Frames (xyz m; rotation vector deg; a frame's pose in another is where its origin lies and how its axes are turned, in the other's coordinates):
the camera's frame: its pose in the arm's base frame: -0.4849 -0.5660 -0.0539 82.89 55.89 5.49
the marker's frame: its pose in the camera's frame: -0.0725 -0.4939 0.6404 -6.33 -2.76 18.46
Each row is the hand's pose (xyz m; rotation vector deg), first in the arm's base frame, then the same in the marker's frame.
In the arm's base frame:
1: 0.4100 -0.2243 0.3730 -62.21 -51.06 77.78
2: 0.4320 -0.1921 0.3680 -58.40 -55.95 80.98
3: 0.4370 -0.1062 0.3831 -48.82 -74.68 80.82
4: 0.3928 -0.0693 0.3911 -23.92 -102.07 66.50
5: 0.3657 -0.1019 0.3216 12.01 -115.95 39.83
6: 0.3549 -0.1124 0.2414 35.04 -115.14 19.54
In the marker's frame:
1: 1.0159 1.1363 -0.3413 -159.24 4.80 71.94
2: 1.0533 1.1384 -0.3532 -155.17 3.25 80.07
3: 1.1059 1.1612 -0.4191 -145.46 -12.98 99.72
4: 1.0925 1.1635 -0.4756 -117.82 -50.58 117.25
5: 1.0661 1.0876 -0.4625 -76.34 -85.47 112.44
6: 1.0678 1.0063 -0.4565 -49.58 -100.17 99.25

